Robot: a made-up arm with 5 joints. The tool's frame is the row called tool.
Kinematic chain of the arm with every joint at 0, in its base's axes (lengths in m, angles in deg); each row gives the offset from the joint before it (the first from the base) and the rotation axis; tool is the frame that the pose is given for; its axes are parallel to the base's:
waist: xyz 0 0 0.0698 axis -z
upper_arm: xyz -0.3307 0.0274 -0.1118 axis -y
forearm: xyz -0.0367 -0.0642 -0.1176 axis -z
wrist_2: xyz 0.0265 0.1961 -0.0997 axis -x
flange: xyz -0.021 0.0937 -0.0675 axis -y
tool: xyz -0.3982 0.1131 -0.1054
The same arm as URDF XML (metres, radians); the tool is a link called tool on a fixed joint. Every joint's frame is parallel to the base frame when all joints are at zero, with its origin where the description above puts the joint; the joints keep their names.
<robot name="arm">
  <joint name="waist" type="continuous">
    <parent link="base"/>
    <child link="link1"/>
    <origin xyz="0 0 0.0698"/>
    <axis xyz="0 0 -1"/>
  </joint>
  <joint name="upper_arm" type="continuous">
    <parent link="link1"/>
    <child link="link2"/>
    <origin xyz="-0.3307 0.0274 -0.1118"/>
    <axis xyz="0 -1 0"/>
  </joint>
  <joint name="forearm" type="continuous">
    <parent link="link2"/>
    <child link="link3"/>
    <origin xyz="-0.0367 -0.0642 -0.1176"/>
    <axis xyz="0 0 -1"/>
  </joint>
  <joint name="wrist_2" type="continuous">
    <parent link="link3"/>
    <child link="link4"/>
    <origin xyz="0.0265 0.1961 -0.0997"/>
    <axis xyz="-1 0 0"/>
  </joint>
  <joint name="flange" type="continuous">
    <parent link="link4"/>
    <child link="link5"/>
    <origin xyz="-0.021 0.0937 -0.0675"/>
    <axis xyz="0 -1 0"/>
  </joint>
  <joint name="tool_joint" type="fixed">
    <parent link="link5"/>
    <child link="tool"/>
    <origin xyz="-0.3982 0.1131 -0.1054"/>
  </joint>
  <link name="base"/>
  <link name="link1"/>
  <link name="link2"/>
  <link name="link3"/>
  <link name="link4"/>
  <link name="link5"/>
  <link name="tool"/>
</robot>

